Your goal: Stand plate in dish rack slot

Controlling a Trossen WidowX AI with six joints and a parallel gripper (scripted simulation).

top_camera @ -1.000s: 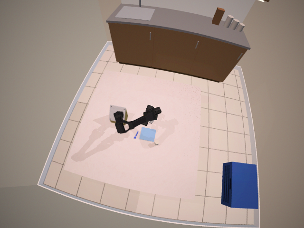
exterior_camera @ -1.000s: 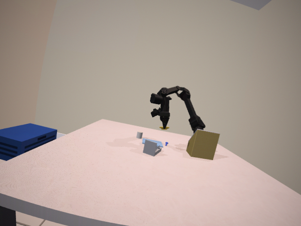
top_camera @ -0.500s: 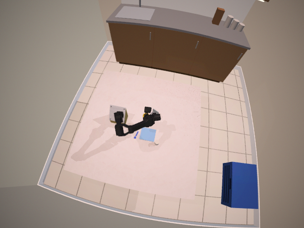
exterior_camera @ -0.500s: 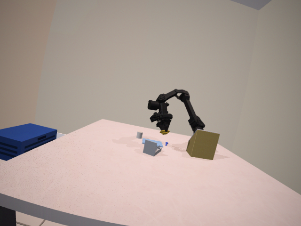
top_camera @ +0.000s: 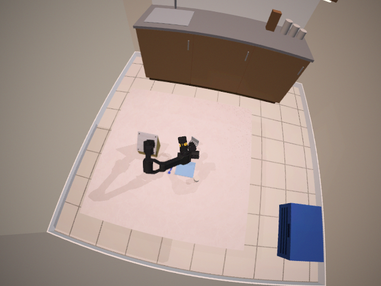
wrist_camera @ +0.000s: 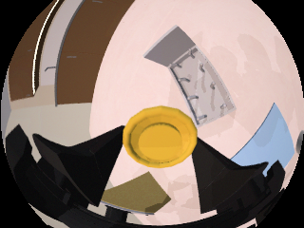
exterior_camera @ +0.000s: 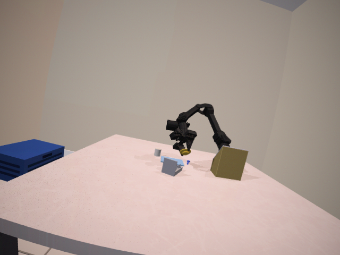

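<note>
Now: gripper tip 60 mm short of the grey dish rack, 30 mm to the right of it and 80 mm above it. From my gripper tip the other things lie so: blue utensil: 80 mm behind, 190 mm to the right, 100 mm below; yellow plate: 10 mm to the right, 10 mm above; light blue mat: 30 mm ahead, 160 mm to the right, 100 mm below.
</note>
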